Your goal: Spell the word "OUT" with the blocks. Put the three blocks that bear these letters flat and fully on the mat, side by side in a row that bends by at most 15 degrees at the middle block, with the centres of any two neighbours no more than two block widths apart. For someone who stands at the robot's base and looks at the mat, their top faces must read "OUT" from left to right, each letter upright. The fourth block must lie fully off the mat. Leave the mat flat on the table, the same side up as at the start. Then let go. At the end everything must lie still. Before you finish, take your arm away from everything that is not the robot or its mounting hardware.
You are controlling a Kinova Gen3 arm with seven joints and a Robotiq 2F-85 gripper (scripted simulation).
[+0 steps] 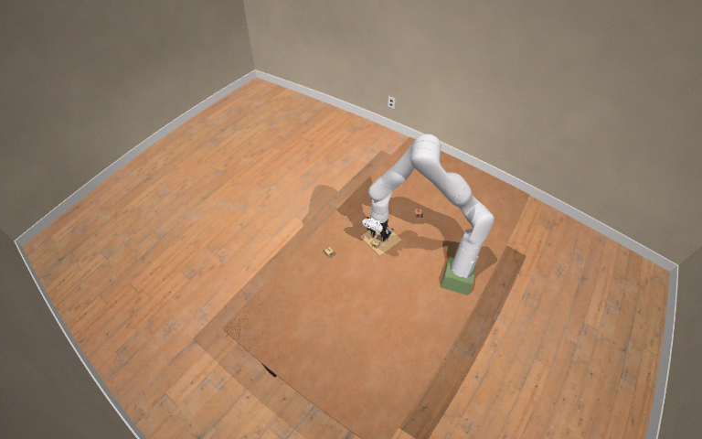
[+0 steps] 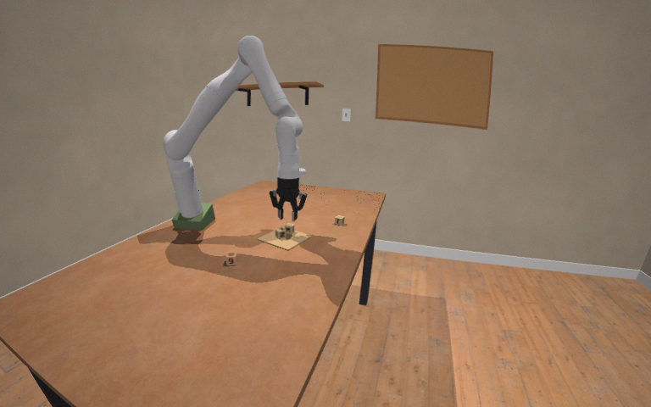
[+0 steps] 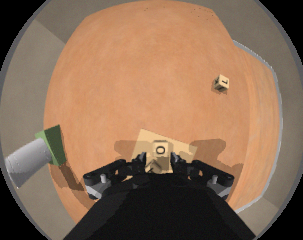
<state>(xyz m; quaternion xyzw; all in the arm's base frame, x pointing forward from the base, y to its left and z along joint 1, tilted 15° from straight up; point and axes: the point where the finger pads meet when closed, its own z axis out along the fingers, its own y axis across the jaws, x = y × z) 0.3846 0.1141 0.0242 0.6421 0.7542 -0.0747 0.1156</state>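
The letter block lies 1 cm to the left of my hand and 5 cm below it. Round my hand: tan mat 1 cm ahead, 4 cm to the right, 7 cm below.
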